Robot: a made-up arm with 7 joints. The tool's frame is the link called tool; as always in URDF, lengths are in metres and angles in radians. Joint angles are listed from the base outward.
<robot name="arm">
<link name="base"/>
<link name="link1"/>
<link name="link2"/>
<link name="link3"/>
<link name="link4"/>
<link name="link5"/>
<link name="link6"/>
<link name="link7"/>
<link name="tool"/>
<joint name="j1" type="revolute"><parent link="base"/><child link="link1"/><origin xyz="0.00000 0.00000 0.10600"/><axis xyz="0 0 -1"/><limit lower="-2.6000" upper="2.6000"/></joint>
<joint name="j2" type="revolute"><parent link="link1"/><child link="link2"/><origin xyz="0.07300 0.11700 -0.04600"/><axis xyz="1 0 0"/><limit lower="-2.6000" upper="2.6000"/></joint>
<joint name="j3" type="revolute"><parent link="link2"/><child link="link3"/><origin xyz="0.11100 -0.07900 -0.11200"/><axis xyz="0 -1 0"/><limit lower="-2.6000" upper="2.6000"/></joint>
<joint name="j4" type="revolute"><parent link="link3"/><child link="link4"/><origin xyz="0.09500 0.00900 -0.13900"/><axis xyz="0 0 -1"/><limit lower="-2.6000" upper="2.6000"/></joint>
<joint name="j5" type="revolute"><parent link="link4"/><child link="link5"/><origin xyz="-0.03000 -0.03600 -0.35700"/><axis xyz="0 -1 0"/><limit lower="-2.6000" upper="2.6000"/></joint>
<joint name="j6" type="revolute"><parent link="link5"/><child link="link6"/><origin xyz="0.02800 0.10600 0.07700"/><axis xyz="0 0 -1"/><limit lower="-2.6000" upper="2.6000"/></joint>
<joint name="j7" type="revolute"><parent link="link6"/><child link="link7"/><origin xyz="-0.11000 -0.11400 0.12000"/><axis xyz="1 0 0"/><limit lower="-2.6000" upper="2.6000"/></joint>
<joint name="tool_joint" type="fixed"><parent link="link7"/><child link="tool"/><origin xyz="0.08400 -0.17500 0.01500"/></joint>
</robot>
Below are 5 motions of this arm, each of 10 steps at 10 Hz.
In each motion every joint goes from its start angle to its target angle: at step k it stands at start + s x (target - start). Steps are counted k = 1, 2, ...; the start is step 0. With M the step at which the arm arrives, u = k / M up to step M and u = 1 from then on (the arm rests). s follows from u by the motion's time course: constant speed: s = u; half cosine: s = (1 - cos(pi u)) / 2; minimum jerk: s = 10 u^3 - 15 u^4 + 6 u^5.
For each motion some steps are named. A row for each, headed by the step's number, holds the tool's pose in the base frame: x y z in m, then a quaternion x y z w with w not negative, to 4 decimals.
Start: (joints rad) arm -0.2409 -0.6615 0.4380 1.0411 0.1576 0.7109 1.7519
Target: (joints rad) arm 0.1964 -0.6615 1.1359 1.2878 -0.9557 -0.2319 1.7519
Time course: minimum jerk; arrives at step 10
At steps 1, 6, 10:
1: 0.4800 -0.0832 -0.3582 0.5377 -0.7161 -0.0157 0.4448
6: 0.5901 -0.1798 -0.1809 0.7385 -0.4733 -0.0633 0.4760
10: 0.6346 -0.2375 -0.0986 0.8347 -0.3234 0.0057 0.4457

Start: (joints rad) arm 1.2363 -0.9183 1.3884 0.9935 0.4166 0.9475 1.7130
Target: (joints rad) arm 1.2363 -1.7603 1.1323 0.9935 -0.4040 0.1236 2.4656
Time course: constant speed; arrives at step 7
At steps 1, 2, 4, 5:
1: 0.2237 -0.6392 -0.0316 0.0845 -0.8957 0.2310 0.3705
2: 0.2045 -0.6337 -0.0067 0.1245 -0.8420 0.2194 0.4768
4: 0.1877 -0.6251 0.0444 0.2232 -0.7093 0.1657 0.6478
5: 0.1872 -0.6213 0.0681 0.2775 -0.6374 0.1223 0.7083

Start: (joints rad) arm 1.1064 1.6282 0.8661 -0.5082 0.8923 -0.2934 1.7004
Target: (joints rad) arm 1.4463 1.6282 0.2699 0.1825 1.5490 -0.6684 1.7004
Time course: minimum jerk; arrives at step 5
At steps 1, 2, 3, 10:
1: 0.6781 -0.3194 -0.0361 0.1026 -0.9287 0.2702 0.2324
2: 0.6814 -0.3053 -0.0305 0.0587 -0.9516 0.1988 0.2268
3: 0.6774 -0.2799 -0.0183 0.0142 -0.9659 0.0740 0.2479
10: 0.6661 -0.2549 -0.0007 -0.0052 -0.9549 -0.0483 0.2929

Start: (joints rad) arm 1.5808 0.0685 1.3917 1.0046 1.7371 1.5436 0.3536
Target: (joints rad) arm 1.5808 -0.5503 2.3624 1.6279 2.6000 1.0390 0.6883
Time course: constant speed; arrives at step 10
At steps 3, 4, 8, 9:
3: 0.1110 -0.9458 0.1546 0.2662 0.7567 -0.3605 0.4760
4: 0.0984 -0.9170 0.2299 0.2836 0.7133 -0.4193 0.4847
8: 0.1328 -0.7371 0.4486 0.3203 0.5197 -0.5537 0.5664
9: 0.1569 -0.6849 0.4784 0.3251 0.4748 -0.5603 0.5957

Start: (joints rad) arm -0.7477 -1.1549 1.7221 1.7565 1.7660 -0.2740 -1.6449
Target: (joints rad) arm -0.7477 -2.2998 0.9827 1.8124 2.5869 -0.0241 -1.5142
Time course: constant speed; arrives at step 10
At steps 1, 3, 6, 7, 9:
1: 0.3499 0.7179 -0.2221 0.1664 -0.4312 -0.8694 0.1746
3: 0.5215 0.6560 -0.2424 0.2376 -0.5052 -0.8282 0.0481
6: 0.7616 0.5216 -0.1355 -0.3719 0.5836 0.7078 0.1416
7: 0.8232 0.4761 -0.0614 -0.4204 0.5979 0.6519 0.2018
9: 0.8984 0.4006 0.1350 -0.5171 0.6046 0.5185 0.3134

